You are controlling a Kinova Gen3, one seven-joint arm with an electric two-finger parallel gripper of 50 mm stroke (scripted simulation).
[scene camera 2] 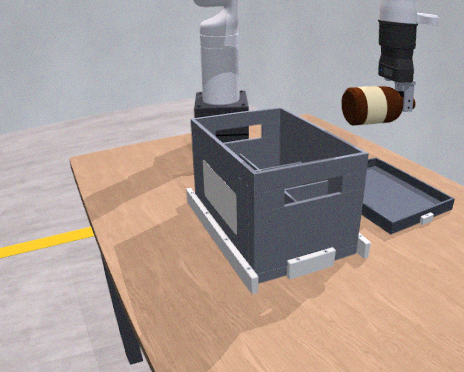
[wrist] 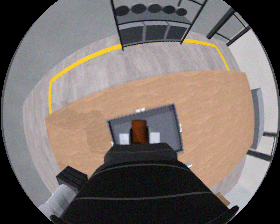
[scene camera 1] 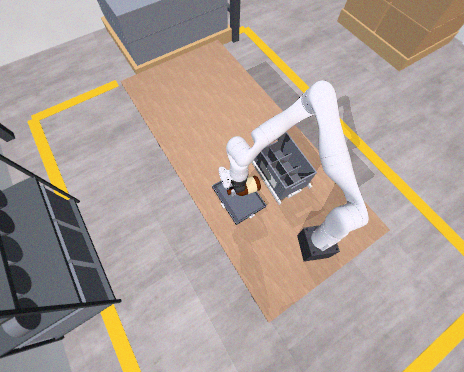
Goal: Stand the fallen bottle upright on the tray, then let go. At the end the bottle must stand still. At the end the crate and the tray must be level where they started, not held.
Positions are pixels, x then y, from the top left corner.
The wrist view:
my gripper: 139,132
dark grey tray: 165,120
